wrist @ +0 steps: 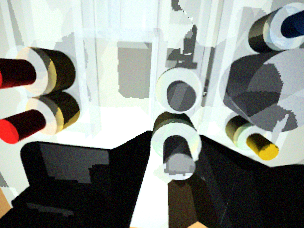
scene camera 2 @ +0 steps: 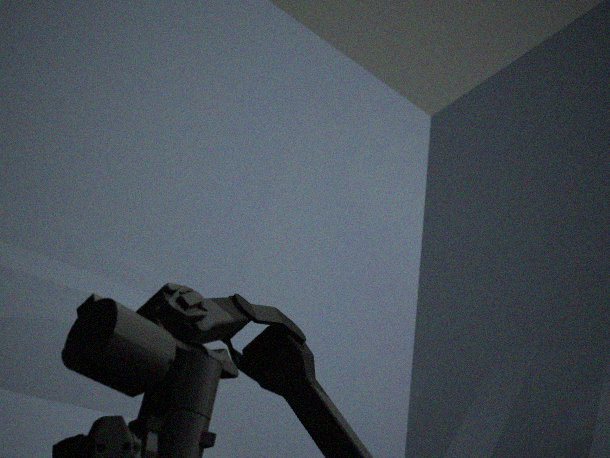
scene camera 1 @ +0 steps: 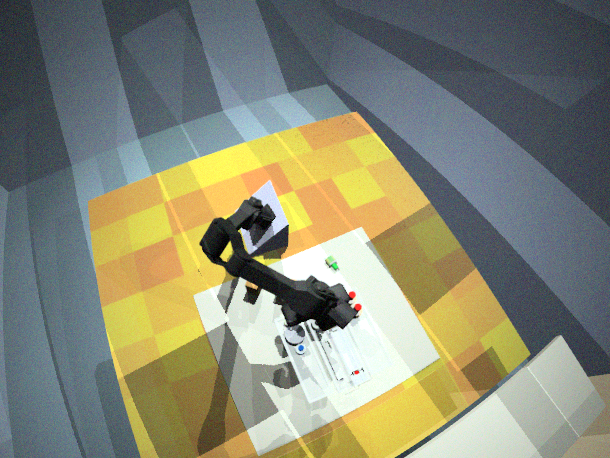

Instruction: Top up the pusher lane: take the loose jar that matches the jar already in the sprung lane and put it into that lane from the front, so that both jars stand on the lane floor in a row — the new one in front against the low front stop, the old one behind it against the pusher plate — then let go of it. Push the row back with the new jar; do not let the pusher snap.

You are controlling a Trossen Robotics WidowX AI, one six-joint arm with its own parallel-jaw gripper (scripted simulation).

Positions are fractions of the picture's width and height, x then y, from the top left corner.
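Observation:
My gripper (wrist: 0.57, 0.60). Lane rack (scene camera 1: 0.56, 0.76).

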